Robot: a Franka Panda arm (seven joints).
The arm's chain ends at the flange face. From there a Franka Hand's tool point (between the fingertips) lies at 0.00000 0.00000 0.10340 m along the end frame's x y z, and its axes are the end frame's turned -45 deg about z.
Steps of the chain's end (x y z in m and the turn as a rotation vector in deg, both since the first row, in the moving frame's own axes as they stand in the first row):
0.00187, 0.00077, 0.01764, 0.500, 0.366, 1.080
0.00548, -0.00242, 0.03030, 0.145, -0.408, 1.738
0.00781, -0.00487, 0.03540, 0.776, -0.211, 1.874
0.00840, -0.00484, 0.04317, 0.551, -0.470, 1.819
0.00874, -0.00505, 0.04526, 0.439, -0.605, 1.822
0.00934, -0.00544, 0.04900, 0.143, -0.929, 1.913
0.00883, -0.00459, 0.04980, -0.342, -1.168, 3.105
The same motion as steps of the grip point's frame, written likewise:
0.00188, 0.00171, 0.01763, 0.095, 0.612, 1.080
0.00526, 0.00145, 0.03030, 0.391, -0.186, 1.738
0.00971, 0.00083, 0.03539, 0.698, 0.400, 1.874
0.00949, 0.00122, 0.04316, 0.722, 0.057, 1.819
0.00956, 0.00127, 0.04525, 0.738, -0.117, 1.822
0.00947, 0.00137, 0.04899, 0.758, -0.556, 1.913
0.00759, 0.00189, 0.04978, 0.584, -1.068, 3.105

